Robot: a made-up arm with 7 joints.
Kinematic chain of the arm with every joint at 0, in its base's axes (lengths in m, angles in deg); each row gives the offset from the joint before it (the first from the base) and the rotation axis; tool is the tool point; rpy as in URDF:
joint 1: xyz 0 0 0.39 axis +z
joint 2: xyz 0 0 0 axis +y
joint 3: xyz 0 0 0.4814 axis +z
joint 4: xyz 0.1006 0 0 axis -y
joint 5: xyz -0.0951 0 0.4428 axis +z
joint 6: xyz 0 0 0 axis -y
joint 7: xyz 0.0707 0 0 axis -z
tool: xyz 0 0 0 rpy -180 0 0
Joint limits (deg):
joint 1: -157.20..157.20
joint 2: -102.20..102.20
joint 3: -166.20..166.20
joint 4: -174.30..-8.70
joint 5: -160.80..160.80
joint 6: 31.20..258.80
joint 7: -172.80..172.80
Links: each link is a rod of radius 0.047 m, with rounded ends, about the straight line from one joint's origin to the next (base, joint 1, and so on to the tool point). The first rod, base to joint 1, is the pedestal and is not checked.
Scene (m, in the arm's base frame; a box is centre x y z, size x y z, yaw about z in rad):
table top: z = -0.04
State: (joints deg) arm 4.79 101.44 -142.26 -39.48 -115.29 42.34 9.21
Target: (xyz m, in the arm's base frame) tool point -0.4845 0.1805 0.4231
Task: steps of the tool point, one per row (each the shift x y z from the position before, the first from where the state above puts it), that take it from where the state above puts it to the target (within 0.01 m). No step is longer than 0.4 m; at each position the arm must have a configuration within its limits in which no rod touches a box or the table.
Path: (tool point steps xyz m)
1: -0.1270 -0.1130 0.3233
2: -0.2484 -0.0704 0.2498
3: -0.3203 -0.0081 0.1369
4: -0.3284 0.0558 0.0069
5: -0.2738 0.1039 -0.1136
6: -0.1731 0.1219 -0.2008
7: -0.0530 0.1059 -0.2388
8: 0.0573 0.0623 -0.2230

